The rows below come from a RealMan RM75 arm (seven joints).
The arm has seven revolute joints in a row. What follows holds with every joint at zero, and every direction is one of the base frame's.
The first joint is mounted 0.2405 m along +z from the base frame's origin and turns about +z.
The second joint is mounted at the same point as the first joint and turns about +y.
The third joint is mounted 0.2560 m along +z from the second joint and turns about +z.
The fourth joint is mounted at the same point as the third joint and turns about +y.
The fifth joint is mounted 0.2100 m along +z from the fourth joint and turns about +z.
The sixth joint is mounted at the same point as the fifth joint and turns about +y.
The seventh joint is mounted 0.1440 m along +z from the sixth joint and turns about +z.
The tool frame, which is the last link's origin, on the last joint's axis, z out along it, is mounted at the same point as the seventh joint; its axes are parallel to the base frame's.
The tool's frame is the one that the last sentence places.
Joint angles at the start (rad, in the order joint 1, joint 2, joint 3, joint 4, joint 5, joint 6, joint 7):
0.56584, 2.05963, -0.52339, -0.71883, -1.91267, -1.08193, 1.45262
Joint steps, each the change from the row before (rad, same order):
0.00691, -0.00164, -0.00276, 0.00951, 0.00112, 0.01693, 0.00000
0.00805, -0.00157, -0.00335, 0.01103, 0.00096, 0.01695, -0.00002
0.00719, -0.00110, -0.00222, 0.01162, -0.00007, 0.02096, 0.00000
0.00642, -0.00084, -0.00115, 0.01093, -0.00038, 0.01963, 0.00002
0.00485, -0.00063, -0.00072, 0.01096, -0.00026, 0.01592, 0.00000
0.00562, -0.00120, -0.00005, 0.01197, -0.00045, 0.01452, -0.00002
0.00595, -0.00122, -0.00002, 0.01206, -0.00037, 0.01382, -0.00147
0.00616, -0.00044, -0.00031, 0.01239, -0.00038, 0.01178, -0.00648
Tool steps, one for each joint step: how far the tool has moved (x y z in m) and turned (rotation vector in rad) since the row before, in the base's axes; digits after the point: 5 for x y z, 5 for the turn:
-0.00018, 0.00262, -0.00083, 0.00387, -0.00226, -0.00745
-0.00056, 0.00279, -0.00135, 0.00225, -0.00184, -0.00677
0.00043, 0.00258, -0.00137, 0.00426, -0.00296, -0.01135
0.00063, 0.00223, -0.00127, 0.00427, -0.00251, -0.01146
0.00087, 0.00147, -0.00157, 0.00213, -0.00076, -0.01068
0.00065, 0.00154, -0.00158, 0.00119, -0.00007, -0.00974
0.00044, 0.00156, -0.00164, 0.00081, -0.00101, -0.00819
0.00000, 0.00136, -0.00231, -0.00106, -0.00384, -0.00387

